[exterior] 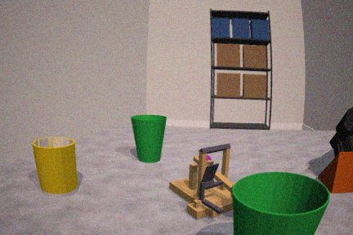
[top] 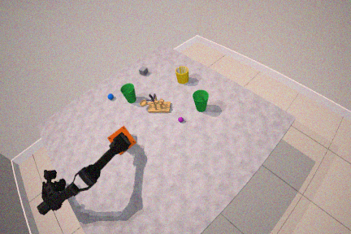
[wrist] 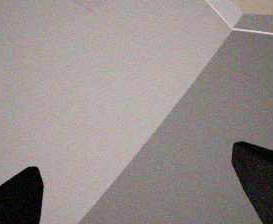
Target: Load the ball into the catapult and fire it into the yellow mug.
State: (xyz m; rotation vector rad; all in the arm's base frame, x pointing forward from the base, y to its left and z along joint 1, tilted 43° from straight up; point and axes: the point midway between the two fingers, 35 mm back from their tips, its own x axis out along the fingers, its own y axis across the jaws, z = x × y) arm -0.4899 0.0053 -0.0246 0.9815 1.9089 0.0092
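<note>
My gripper tip is now 810 mm short of the catapult upright frame and 50 mm to the right of it. Also, from my gripper tip: wooden catapult (790 mm ahead, 80 mm to the left, 30 mm below); purple ball (860 mm ahead, 140 mm to the right, 70 mm below); blue ball (590 mm ahead, 360 mm to the left, 60 mm below).
</note>
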